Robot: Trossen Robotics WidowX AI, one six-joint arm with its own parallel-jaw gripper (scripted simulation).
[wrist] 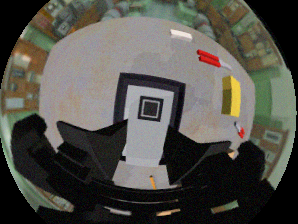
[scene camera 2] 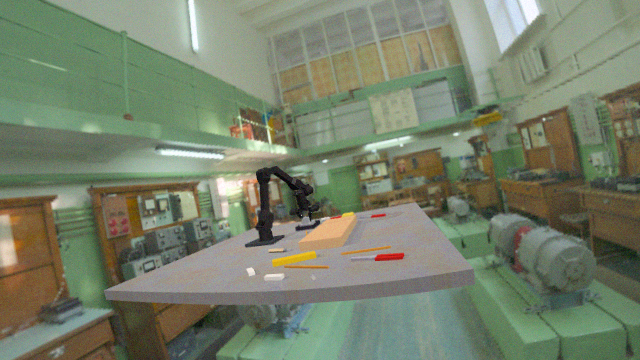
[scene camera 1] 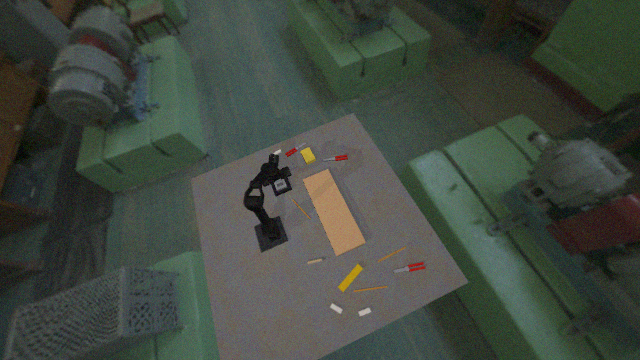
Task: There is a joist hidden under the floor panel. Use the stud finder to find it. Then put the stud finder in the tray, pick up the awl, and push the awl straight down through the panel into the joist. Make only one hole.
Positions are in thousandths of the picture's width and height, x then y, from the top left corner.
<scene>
I see my gripper (wrist: 492, 547), a stud finder (wrist: 488, 632) and a dark tray (wrist: 599, 395).
</scene>
